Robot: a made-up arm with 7 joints. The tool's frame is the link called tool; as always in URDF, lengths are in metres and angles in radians. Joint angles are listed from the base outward. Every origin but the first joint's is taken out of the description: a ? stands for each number. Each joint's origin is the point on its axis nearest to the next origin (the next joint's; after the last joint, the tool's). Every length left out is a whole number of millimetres.
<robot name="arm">
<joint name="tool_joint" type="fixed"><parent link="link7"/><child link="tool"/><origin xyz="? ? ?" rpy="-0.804 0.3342 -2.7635"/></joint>
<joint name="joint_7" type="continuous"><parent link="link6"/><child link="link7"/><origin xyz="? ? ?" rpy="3.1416 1.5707 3.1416"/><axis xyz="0 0 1"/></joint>
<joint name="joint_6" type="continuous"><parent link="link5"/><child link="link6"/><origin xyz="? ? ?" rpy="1.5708 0 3.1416"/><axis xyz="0 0 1"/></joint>
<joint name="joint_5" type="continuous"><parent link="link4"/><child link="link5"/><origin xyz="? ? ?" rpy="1.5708 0 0"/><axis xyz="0 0 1"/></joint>
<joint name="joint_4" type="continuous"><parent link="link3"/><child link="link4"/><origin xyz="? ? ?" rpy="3.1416 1.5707 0"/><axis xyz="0 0 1"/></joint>
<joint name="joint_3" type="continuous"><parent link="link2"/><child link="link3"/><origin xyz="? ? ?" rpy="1.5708 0 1.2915"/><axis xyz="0 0 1"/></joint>
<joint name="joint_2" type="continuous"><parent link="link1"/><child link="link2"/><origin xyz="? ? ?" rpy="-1.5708 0 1.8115"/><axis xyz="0 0 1"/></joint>
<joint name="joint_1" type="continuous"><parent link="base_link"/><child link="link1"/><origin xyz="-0.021 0.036 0.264" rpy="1.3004 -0.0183 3.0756"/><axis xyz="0 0 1"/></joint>
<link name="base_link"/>
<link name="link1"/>
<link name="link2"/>
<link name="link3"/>
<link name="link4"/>
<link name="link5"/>
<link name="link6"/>
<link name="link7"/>
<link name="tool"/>
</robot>
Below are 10 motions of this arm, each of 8 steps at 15 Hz.
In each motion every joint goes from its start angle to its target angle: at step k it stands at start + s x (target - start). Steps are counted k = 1, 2, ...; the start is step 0. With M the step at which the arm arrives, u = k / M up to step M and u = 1 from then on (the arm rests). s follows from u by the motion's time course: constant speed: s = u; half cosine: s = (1 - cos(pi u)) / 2; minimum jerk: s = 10 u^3 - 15 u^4 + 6 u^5.
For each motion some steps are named. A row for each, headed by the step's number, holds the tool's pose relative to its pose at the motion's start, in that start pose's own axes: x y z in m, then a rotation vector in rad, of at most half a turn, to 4 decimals.
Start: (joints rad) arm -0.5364 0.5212 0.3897 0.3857 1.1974 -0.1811 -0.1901
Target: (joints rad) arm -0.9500 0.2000 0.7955 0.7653 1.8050 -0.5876 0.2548
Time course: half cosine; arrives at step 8
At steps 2, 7, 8:
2: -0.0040 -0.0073 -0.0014 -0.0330 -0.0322 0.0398
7: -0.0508 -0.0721 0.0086 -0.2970 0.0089 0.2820
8: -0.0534 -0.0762 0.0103 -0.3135 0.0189 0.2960

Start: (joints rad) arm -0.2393 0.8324 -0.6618 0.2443 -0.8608 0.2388 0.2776
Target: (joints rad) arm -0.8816 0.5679 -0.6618 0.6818 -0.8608 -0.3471 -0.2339
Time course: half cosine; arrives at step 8
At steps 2, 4, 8:
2: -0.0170 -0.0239 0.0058 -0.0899 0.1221 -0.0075
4: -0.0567 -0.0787 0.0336 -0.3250 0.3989 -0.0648
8: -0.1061 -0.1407 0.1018 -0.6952 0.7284 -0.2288

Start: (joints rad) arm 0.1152 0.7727 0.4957 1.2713 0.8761 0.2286 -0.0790
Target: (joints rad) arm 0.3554 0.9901 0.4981 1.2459 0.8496 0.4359 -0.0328
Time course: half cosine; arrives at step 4
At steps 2, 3, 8:
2: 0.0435 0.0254 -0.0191 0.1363 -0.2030 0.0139
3: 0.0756 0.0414 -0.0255 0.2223 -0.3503 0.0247
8: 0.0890 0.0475 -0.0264 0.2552 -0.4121 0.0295

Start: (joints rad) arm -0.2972 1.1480 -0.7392 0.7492 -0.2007 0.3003 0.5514
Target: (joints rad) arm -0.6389 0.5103 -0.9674 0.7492 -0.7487 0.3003 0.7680
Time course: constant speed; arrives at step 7
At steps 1, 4, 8:
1: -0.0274 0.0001 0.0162 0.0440 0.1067 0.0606
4: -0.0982 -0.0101 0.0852 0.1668 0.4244 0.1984
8: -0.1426 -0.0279 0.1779 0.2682 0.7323 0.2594

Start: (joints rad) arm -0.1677 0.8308 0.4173 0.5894 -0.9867 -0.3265 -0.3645
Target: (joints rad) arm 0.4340 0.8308 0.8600 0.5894 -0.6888 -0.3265 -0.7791
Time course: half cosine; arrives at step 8
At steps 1, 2, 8:
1: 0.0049 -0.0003 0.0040 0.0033 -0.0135 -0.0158
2: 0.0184 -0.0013 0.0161 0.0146 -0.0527 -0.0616
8: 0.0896 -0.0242 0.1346 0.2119 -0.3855 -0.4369

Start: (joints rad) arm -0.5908 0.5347 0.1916 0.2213 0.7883 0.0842 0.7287
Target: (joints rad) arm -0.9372 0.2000 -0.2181 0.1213 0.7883 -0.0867 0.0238
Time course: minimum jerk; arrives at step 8
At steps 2, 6, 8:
2: -0.0153 -0.0059 0.0092 0.0177 0.1104 0.0057
6: -0.0997 -0.0887 0.1046 -0.1145 0.9479 0.0284
8: -0.1045 -0.1028 0.1196 -0.1682 1.0483 0.0255

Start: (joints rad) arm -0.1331 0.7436 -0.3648 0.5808 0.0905 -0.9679 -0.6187
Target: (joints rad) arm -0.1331 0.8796 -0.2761 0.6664 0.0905 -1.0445 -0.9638
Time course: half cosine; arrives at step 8
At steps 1, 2, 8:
1: 0.0009 0.0009 0.0010 0.0076 0.0042 -0.0103
2: 0.0036 0.0033 0.0038 0.0296 0.0161 -0.0395
8: 0.0248 0.0207 0.0290 0.2144 0.1151 -0.2568

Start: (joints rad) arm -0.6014 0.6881 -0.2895 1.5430 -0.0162 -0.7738 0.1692
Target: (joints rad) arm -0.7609 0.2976 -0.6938 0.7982 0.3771 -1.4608 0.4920
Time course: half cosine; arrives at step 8
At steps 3, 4, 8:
3: -0.0860 -0.0511 0.0337 -0.4032 0.3728 -0.0153
4: -0.1318 -0.0744 0.0738 -0.6373 0.6303 0.0119
8: -0.1953 -0.0951 0.2156 -1.1575 1.3900 0.1784

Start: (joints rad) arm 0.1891 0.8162 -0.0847 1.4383 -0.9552 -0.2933 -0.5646
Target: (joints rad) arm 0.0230 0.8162 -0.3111 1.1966 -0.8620 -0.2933 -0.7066
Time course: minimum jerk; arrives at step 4
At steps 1, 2, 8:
1: -0.0091 -0.0050 -0.0012 -0.0010 0.0283 -0.0521
2: -0.0453 -0.0218 -0.0033 -0.0052 0.1322 -0.2533
8: -0.0924 -0.0367 -0.0010 -0.0115 0.2525 -0.5105

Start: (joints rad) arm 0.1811 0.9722 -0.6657 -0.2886 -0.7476 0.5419 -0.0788
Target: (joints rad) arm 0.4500 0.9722 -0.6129 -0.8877 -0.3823 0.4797 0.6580
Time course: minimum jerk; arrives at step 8
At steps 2, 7, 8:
2: -0.0043 -0.0006 0.0046 -0.0613 -0.0438 0.0102
7: -0.0372 0.0035 0.0669 -0.6635 -0.2616 0.2798
8: -0.0377 0.0038 0.0684 -0.6748 -0.2631 0.2881

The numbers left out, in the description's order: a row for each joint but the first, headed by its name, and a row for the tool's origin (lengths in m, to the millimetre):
tool: -0.01 0.029 0
joint_7: -0.037 0.055 0
joint_6: 0.008 0.033 0
joint_5: -0.005 -0.1 0
joint_4: -0.006 0.009 0
joint_3: -0.156 0.036 0
joint_2: 0.007 -0.005 0

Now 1 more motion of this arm.
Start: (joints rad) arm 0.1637 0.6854 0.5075 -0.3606 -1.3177 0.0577 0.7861
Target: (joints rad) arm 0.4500 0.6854 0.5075 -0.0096 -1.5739 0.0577 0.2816
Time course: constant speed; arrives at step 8
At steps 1, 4, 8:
1: 0.0115 -0.0020 -0.0038 0.0353 -0.0248 -0.0054
4: 0.0477 -0.0081 -0.0099 0.1331 -0.0854 0.0006
8: 0.0976 -0.0171 -0.0060 0.2315 -0.1339 0.0503

